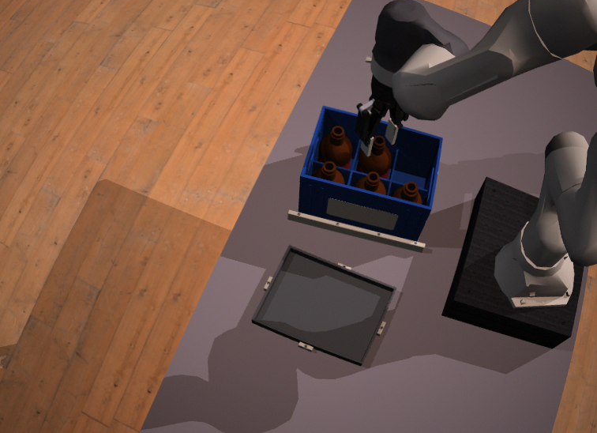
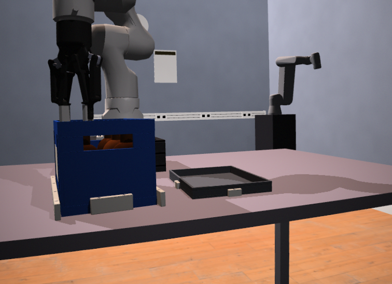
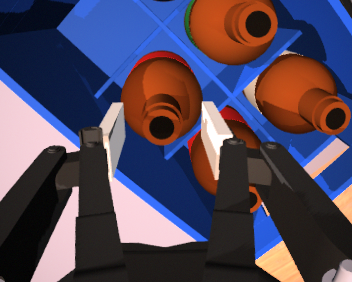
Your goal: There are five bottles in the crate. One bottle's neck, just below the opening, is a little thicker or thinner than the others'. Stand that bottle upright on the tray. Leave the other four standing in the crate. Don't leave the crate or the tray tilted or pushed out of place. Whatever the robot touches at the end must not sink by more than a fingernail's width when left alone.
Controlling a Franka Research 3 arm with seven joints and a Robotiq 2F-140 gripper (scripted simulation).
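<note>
My gripper is now 90 mm above the crate and 50 mm to the right of it. The rest, counted from my hand: bottle 90 mm to the left, 90 mm below, 90 mm behind; then dark tray 330 mm to the left, 160 mm below, 30 mm ahead.
</note>
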